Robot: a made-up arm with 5 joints.
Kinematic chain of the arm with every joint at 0, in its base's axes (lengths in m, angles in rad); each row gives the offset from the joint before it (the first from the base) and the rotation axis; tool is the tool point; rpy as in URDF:
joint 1: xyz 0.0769 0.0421 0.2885 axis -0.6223 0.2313 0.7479
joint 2: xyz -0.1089 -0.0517 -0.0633 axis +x
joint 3: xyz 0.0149 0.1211 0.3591 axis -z
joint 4: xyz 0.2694 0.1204 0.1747 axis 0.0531 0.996 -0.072
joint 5: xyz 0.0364 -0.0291 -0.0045 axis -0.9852 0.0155 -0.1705
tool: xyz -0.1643 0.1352 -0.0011 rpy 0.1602 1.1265 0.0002
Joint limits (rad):
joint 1: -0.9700..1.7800
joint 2: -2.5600..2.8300
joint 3: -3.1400..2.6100
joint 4: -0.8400..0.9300
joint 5: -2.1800..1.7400
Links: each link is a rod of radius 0.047 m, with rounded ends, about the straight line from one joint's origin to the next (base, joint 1, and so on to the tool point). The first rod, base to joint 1, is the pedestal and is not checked.
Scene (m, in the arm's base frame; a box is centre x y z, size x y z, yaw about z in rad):
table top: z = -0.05
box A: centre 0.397 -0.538 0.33 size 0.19 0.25 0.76 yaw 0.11
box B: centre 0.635 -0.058 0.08 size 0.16 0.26 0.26 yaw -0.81
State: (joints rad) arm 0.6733 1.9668 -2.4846 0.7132 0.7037
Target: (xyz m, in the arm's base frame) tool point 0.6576 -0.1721 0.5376
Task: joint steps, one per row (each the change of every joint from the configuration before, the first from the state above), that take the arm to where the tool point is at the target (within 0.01 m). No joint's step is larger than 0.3 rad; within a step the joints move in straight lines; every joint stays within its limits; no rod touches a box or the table.
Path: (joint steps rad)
1: 0.0986 -0.2145 -0.0127 0.0723 -0.2700
2: 0.0987 -0.2146 -0.0127 0.0722 -0.2700
3: 0.0986 -0.2145 -0.0128 0.0723 -0.2701
4: 0.1351 0.1991 0.2760 -0.0677 0.1961
5: 0.1352 0.1991 0.2760 -0.0677 0.1961
6: 0.1351 0.1992 0.2760 -0.0676 0.1961
7: 0.1351 0.1991 0.2760 -0.0677 0.1961
8: 0.1352 0.1991 0.2760 -0.0677 0.1961
9: 0.1351 0.1991 0.2760 -0.0677 0.1961

